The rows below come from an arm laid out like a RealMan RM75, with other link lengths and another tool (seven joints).
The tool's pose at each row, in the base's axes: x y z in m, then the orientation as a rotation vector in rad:
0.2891 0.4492 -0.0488 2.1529 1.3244 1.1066
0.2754 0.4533 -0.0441 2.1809 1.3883 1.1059
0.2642 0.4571 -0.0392 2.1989 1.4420 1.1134
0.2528 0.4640 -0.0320 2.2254 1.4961 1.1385
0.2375 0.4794 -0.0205 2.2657 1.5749 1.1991
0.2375 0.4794 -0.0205 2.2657 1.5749 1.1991
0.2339 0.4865 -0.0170 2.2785 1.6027 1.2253
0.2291 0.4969 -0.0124 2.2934 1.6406 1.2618
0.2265 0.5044 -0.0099 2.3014 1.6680 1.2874
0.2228 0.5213 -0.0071 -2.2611 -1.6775 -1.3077
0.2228 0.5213 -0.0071 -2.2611 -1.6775 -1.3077
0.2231 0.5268 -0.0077 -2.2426 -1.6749 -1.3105
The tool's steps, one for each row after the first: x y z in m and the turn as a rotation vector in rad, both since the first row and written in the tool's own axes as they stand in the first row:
0.0022 -0.0067 -0.0133 0.0572 0.0223 -0.0069
0.0048 -0.0117 -0.0248 0.1012 0.0467 -0.0130
0.0111 -0.0168 -0.0376 0.1499 0.0838 -0.0086
0.0256 -0.0254 -0.0554 0.2209 0.1538 0.0068
0.0256 -0.0254 -0.0554 0.2209 0.1538 0.0068
0.0324 -0.0286 -0.0598 0.2450 0.1815 0.0131
0.0423 -0.0333 -0.0656 0.2766 0.2193 0.0207
0.0492 -0.0368 -0.0686 0.2979 0.2459 0.0247
0.0642 -0.0452 -0.0719 0.3367 0.2972 0.0336
0.0642 -0.0452 -0.0719 0.3367 0.2972 0.0336
0.0688 -0.0481 -0.0708 0.3449 0.3109 0.0351

